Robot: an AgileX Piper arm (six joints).
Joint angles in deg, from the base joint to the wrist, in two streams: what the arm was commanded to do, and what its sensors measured. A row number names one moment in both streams.
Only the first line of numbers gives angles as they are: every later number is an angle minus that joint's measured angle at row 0.
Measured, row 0:
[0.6 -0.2 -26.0 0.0 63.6 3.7]
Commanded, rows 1 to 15:
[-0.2 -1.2 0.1 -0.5 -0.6 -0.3]
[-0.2 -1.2 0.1 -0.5 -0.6 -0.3]
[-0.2 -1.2 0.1 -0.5 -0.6 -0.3]
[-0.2 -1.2 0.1 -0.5 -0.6 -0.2]
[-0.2 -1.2 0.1 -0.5 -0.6 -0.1]
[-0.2 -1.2 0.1 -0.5 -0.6 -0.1]
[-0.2 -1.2 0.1 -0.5 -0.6 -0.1]
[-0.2 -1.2 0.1 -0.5 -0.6 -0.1]
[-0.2 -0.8 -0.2 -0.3 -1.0 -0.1]
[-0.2 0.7 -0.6 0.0 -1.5 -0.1]
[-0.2 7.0 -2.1 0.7 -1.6 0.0]
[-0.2 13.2 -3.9 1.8 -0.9 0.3]
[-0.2 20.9 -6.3 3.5 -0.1 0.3]
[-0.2 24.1 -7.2 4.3 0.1 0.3]
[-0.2 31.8 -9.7 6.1 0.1 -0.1]
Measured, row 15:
[0.0 22.8 -6.8 3.5 0.0 0.1]
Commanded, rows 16 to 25:
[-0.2 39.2 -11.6 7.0 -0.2 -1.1]
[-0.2 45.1 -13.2 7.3 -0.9 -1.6]
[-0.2 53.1 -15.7 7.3 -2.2 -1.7]
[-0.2 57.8 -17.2 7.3 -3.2 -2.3]
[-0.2 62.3 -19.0 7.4 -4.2 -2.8]
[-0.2 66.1 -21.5 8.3 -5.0 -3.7]
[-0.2 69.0 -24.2 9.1 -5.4 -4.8]
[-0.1 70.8 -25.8 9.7 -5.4 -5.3]
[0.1 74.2 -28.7 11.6 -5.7 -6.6]
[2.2 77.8 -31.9 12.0 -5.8 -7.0]
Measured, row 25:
[0.4 73.6 -28.4 10.4 -5.1 -5.2]
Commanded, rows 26 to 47:
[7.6 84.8 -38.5 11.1 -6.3 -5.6]
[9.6 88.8 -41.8 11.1 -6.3 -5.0]
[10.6 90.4 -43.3 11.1 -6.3 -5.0]
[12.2 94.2 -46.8 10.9 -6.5 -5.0]
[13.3 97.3 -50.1 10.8 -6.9 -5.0]
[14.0 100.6 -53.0 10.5 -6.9 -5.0]
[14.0 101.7 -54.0 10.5 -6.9 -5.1]
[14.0 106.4 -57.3 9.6 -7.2 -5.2]
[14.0 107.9 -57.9 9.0 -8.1 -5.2]
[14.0 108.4 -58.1 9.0 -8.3 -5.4]
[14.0 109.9 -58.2 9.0 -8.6 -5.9]
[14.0 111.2 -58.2 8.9 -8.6 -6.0]
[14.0 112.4 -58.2 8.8 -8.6 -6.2]
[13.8 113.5 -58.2 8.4 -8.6 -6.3]
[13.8 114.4 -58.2 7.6 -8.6 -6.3]
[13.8 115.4 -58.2 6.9 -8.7 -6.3]
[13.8 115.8 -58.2 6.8 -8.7 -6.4]
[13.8 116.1 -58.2 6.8 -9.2 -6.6]
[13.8 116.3 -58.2 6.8 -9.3 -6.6]
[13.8 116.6 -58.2 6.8 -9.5 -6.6]
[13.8 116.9 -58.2 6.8 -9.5 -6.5]
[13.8 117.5 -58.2 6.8 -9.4 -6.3]
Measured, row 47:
[13.8 116.6 -58.0 7.0 -9.5 -5.9]
